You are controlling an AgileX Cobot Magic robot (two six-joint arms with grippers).
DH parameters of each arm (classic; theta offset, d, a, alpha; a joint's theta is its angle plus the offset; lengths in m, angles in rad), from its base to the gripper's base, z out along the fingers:
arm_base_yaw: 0 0.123 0 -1.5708
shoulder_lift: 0.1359 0 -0.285 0
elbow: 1.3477 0 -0.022 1.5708
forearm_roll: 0 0.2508 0 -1.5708
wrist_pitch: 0 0 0.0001 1.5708
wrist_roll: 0 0.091 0 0
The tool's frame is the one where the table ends.
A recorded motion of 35 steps. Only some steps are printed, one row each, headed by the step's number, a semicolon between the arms.
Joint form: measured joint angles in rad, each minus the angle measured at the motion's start. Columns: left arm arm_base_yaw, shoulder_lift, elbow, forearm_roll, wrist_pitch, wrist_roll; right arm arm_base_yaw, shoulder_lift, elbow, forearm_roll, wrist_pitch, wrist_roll.
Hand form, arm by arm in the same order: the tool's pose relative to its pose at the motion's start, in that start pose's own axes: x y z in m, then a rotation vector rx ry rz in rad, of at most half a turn. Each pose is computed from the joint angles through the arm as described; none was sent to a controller.
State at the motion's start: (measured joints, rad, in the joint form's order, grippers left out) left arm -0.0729 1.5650 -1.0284 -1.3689 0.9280 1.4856; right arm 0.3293 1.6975 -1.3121 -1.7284 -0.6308 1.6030
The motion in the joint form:
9: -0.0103 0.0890 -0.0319 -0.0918 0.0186 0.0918; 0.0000 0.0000 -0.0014 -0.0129 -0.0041 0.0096
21: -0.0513 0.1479 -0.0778 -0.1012 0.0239 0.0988; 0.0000 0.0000 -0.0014 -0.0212 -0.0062 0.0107
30: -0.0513 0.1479 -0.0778 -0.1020 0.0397 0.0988; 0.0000 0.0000 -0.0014 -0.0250 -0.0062 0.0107
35: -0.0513 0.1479 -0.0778 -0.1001 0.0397 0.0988; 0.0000 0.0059 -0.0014 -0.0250 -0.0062 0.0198
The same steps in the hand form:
9: 0.0019 0.0146 0.0186 0.0379 -0.0361 -0.0041; 0.0003 0.0003 -0.0001 -0.0036 0.0067 -0.0016
21: 0.0002 0.0160 0.0381 0.0802 -0.0227 0.0027; 0.0007 0.0005 -0.0001 -0.0055 0.0117 -0.0072
30: 0.0002 0.0146 0.0379 0.0960 -0.0235 0.0024; 0.0009 0.0005 -0.0001 -0.0054 0.0139 -0.0103
35: 0.0003 0.0146 0.0379 0.0960 -0.0220 0.0036; 0.0027 -0.0004 0.0015 -0.0062 0.0187 0.0023

